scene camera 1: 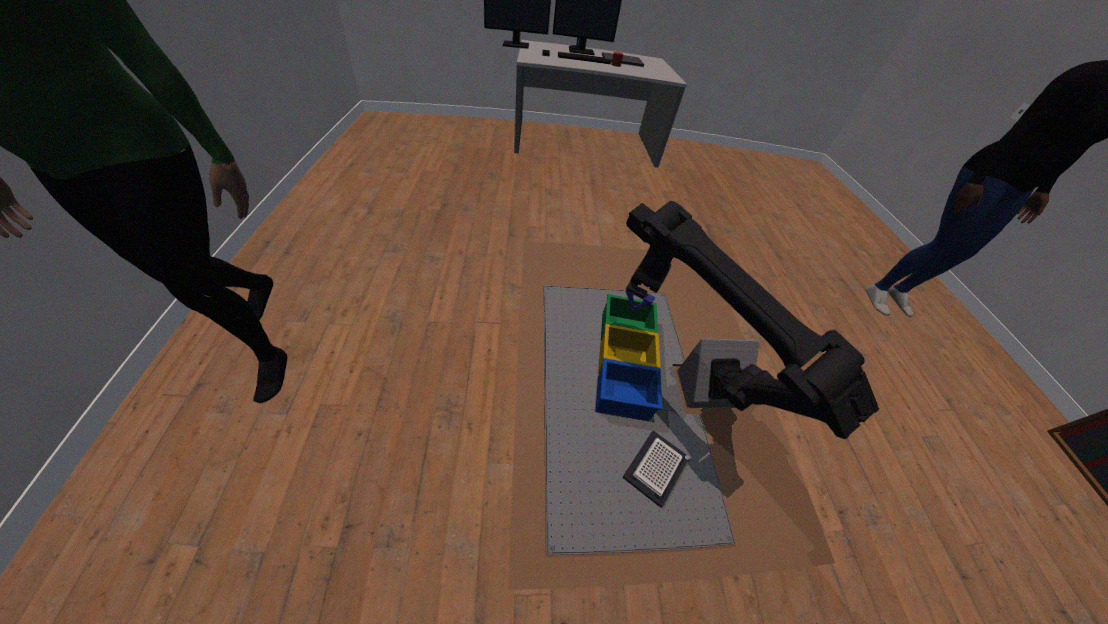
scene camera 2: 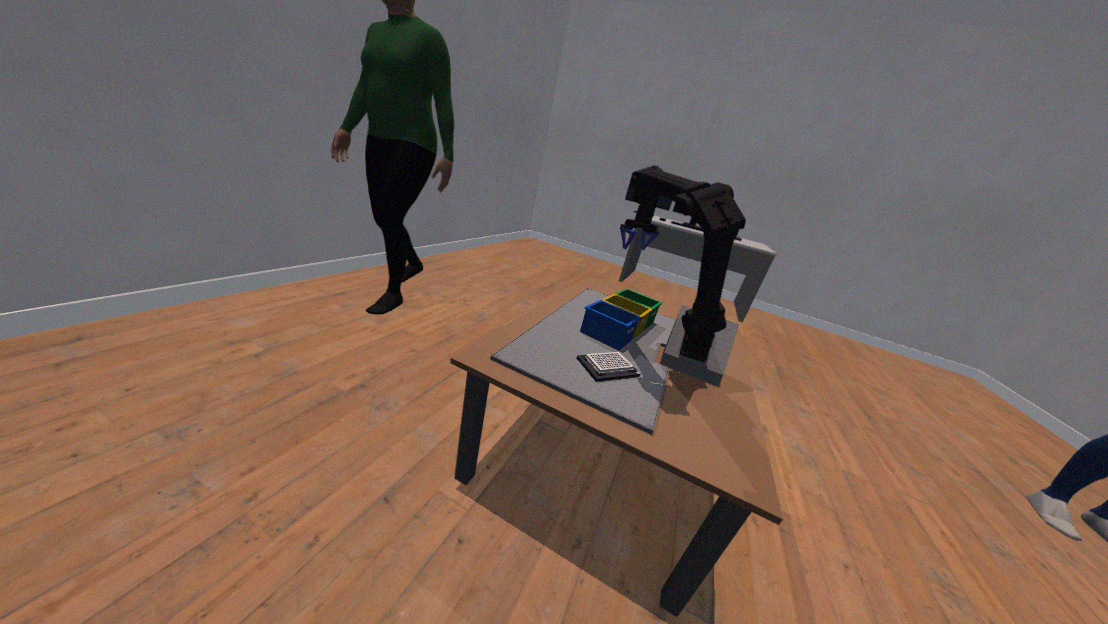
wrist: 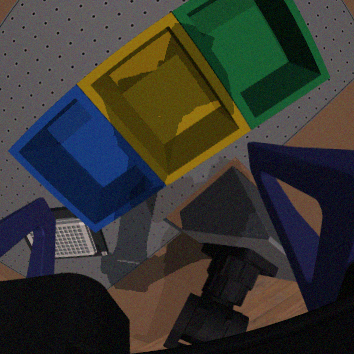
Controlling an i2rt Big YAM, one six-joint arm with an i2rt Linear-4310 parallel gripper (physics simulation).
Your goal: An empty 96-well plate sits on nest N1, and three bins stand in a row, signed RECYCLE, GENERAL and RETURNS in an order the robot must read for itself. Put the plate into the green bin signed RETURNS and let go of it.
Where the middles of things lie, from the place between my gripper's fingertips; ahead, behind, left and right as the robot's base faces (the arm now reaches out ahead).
I see the white 96-well plate (scene camera 1: pixel 660 462) 34 cm to the left of my hand, 29 cm below it and 7 cm behind it. The rest, counted from my hand: black nest (scene camera 1: pixel 637 484) 34 cm to the left, 30 cm below, 7 cm behind.
